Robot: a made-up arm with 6 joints. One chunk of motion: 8 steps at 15 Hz.
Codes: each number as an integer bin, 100 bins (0 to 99) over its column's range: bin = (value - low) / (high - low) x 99, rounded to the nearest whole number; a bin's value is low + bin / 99 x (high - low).
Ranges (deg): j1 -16..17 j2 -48..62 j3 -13..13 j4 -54..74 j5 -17..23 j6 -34..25
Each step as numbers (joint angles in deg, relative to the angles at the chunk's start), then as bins.
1 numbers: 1.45 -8.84 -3.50 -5.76 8.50 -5.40
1 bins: 52 35 36 37 63 48
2 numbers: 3.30 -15.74 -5.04 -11.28 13.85 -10.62
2 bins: 58 29 30 33 76 39
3 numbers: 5.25 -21.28 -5.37 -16.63 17.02 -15.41
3 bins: 64 24 29 29 84 31
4 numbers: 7.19 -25.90 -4.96 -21.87 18.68 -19.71
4 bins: 70 20 31 25 88 24
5 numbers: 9.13 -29.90 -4.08 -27.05 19.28 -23.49
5 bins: 75 16 34 21 90 18
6 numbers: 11.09 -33.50 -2.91 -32.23 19.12 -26.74
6 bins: 81 13 38 17 89 12
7 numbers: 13.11 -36.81 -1.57 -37.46 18.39 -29.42
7 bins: 87 10 44 13 88 8
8 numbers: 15.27 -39.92 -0.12 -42.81 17.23 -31.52
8 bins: 94 7 49 9 85 4
